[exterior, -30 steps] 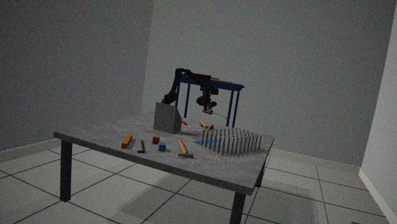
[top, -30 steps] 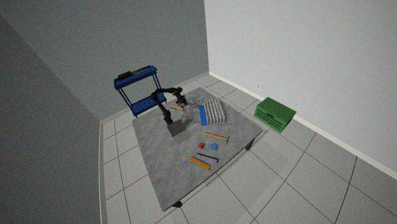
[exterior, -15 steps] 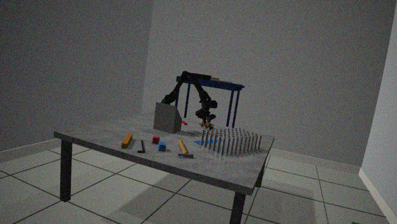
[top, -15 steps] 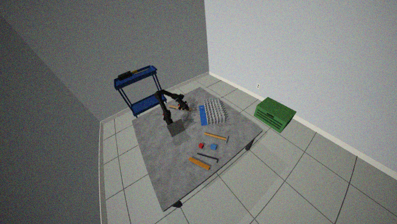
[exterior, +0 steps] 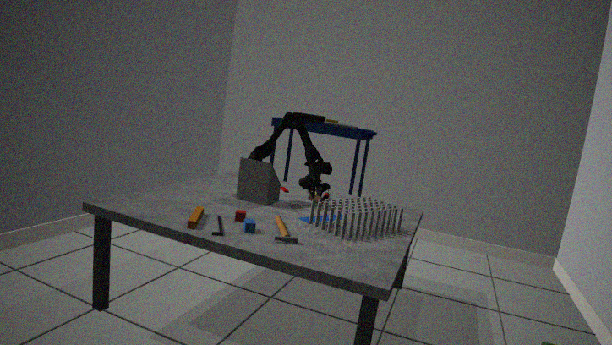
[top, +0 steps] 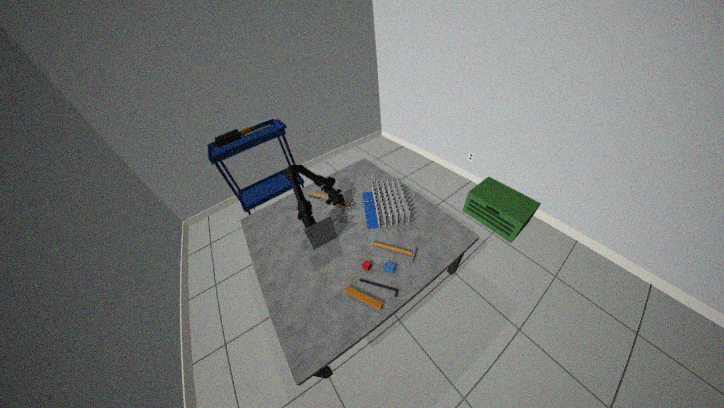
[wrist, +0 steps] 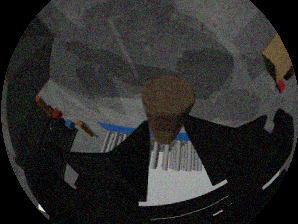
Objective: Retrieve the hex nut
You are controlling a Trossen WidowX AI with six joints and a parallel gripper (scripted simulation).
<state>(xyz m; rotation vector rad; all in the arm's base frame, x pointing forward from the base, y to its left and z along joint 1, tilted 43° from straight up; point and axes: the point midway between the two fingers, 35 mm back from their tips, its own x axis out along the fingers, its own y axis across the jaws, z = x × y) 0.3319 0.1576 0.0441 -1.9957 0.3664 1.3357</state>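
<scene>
Right now the blue taped strip is 140 mm to the right of my gripper tip, 130 mm ahead of it and 40 mm below it. Also, from my gripper tip: blue cube 600 mm to the right, 120 mm behind, 20 mm below; then orange bar 630 mm to the right, 350 mm behind, 30 mm below; then red cube 500 mm to the right, 210 mm behind, 20 mm below.
</scene>
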